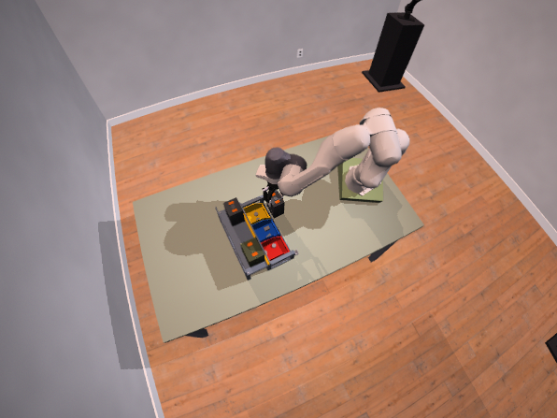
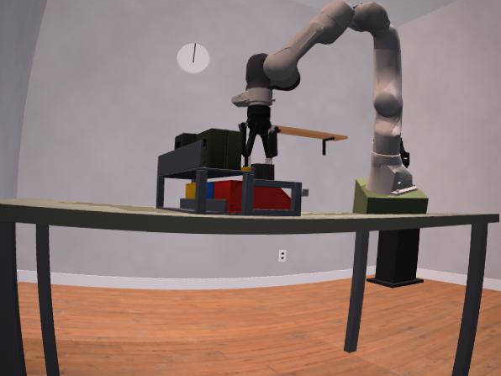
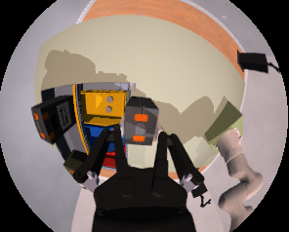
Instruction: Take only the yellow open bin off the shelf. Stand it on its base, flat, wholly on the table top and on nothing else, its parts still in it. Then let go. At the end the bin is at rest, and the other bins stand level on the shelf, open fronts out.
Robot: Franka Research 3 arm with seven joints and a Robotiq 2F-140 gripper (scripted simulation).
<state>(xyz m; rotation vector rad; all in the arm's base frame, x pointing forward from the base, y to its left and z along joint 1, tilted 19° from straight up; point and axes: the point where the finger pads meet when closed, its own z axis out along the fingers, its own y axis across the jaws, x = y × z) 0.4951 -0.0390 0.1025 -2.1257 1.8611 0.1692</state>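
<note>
Now: the black box 5 cm below my hand. Round my hand: yellow bin (13 cm ahead, 9 cm below, 1 cm to the left); red bin (23 cm to the left, 10 cm ahead, 9 cm below); blue bin (12 cm to the left, 11 cm ahead, 9 cm below).
</note>
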